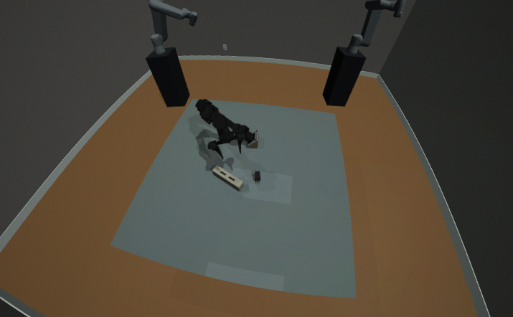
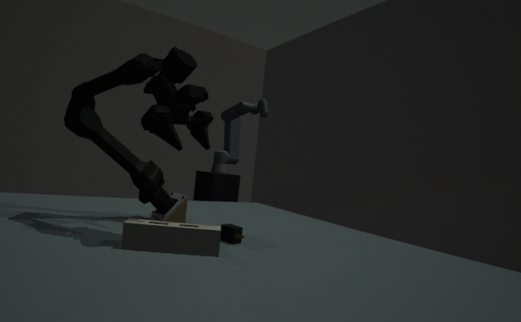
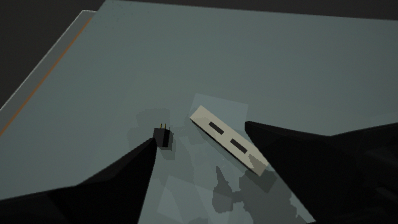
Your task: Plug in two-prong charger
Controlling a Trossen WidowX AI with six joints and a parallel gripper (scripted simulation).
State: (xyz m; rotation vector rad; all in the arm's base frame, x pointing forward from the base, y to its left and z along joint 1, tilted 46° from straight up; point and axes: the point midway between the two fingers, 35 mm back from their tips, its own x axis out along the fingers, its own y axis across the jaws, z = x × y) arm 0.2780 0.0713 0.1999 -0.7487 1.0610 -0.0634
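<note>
Now: the charger 1 cm ahead of my gripper tip, 13 cm to the left of it and 20 cm below it.
</note>
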